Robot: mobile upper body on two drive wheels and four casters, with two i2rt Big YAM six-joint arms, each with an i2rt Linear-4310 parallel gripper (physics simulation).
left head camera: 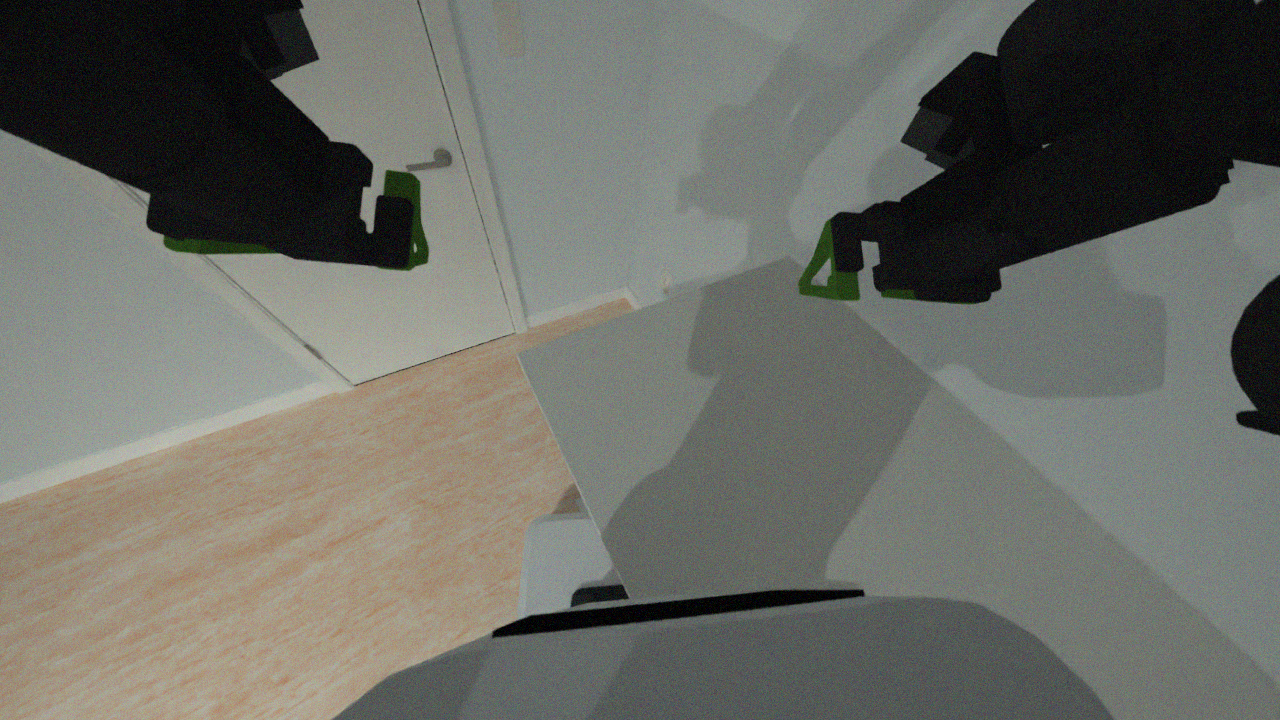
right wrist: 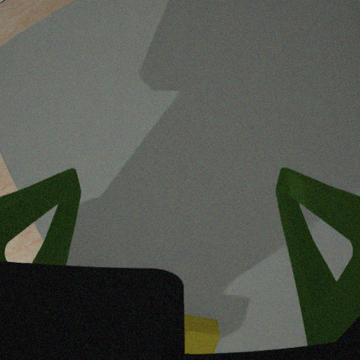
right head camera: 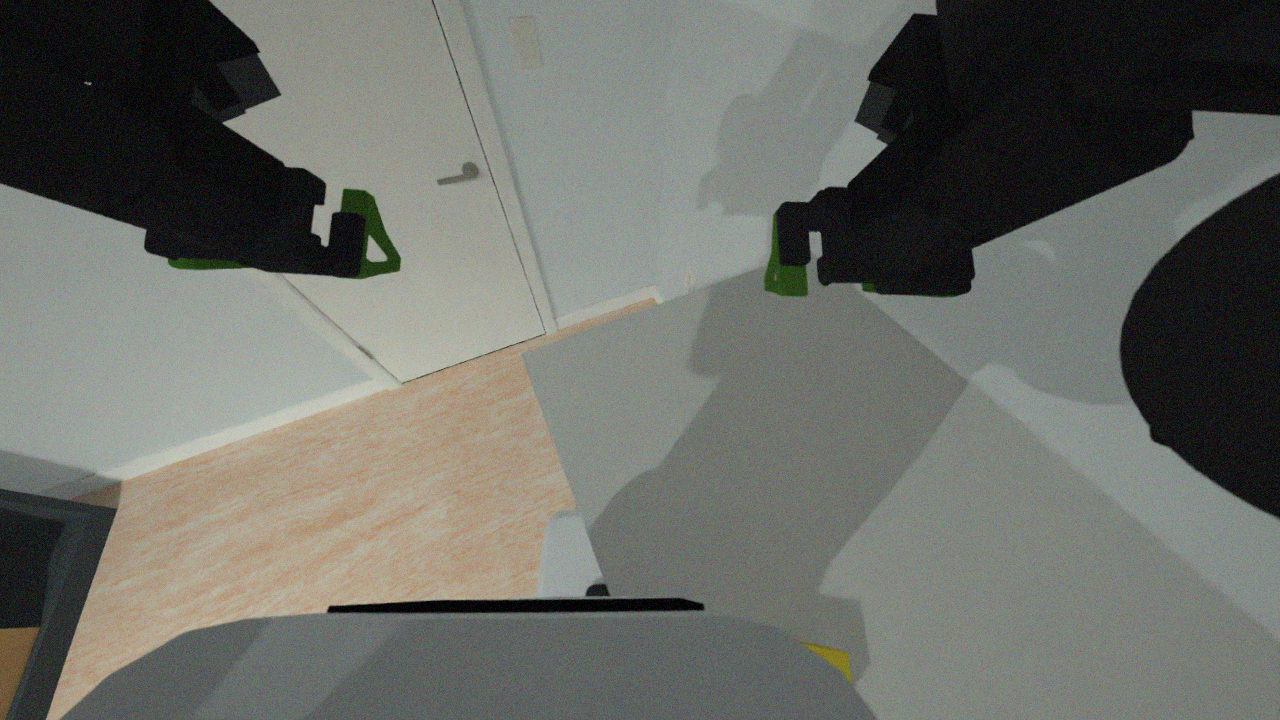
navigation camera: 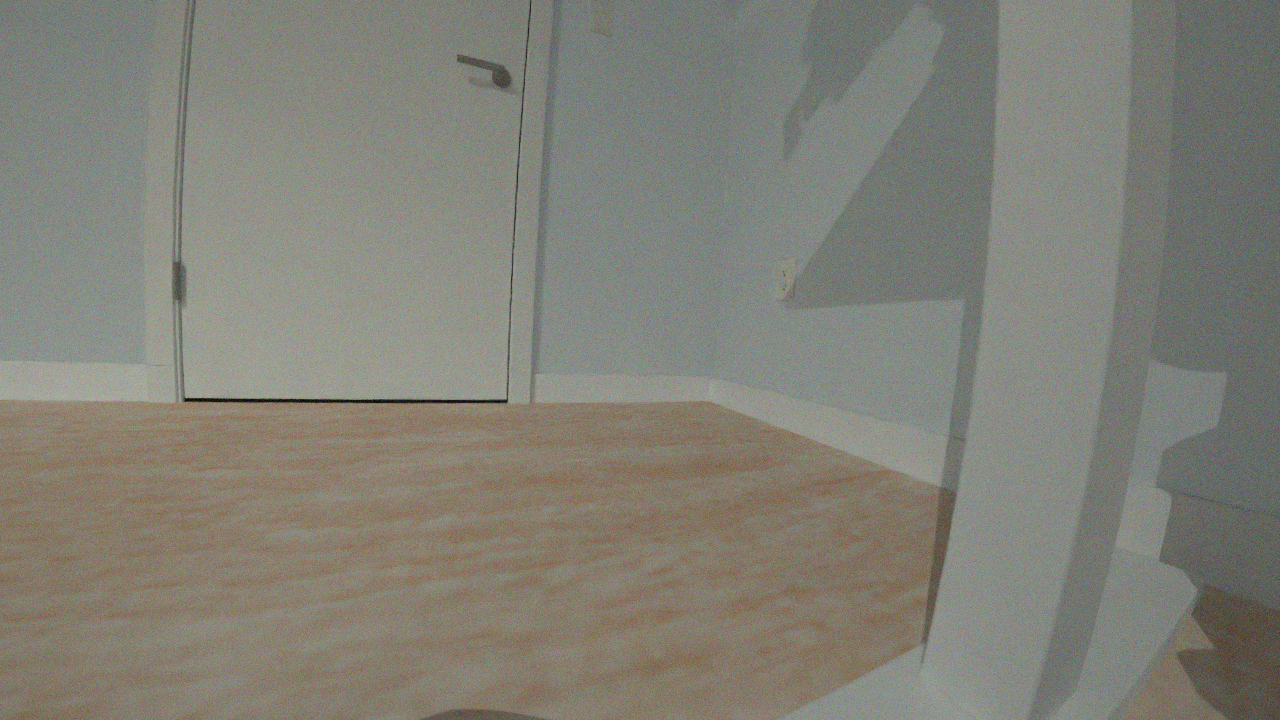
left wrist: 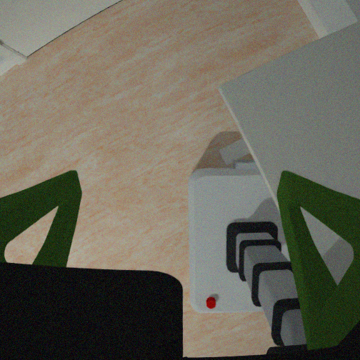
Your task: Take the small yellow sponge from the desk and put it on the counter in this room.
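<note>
The yellow sponge lies on the grey desk. In the right head camera the robot's grey body hides most of it. In the right wrist view it is at the bottom, partly covered by the black gripper body. It does not show in the left head camera. My right gripper is open and empty above the desk. My left gripper is open and empty, left of the desk. The counter does not show.
The robot's white base is close by the desk's edge. A white desk leg stands at the right in the navigation camera. A closed door is ahead. A dark shelf unit stands at the lower left.
</note>
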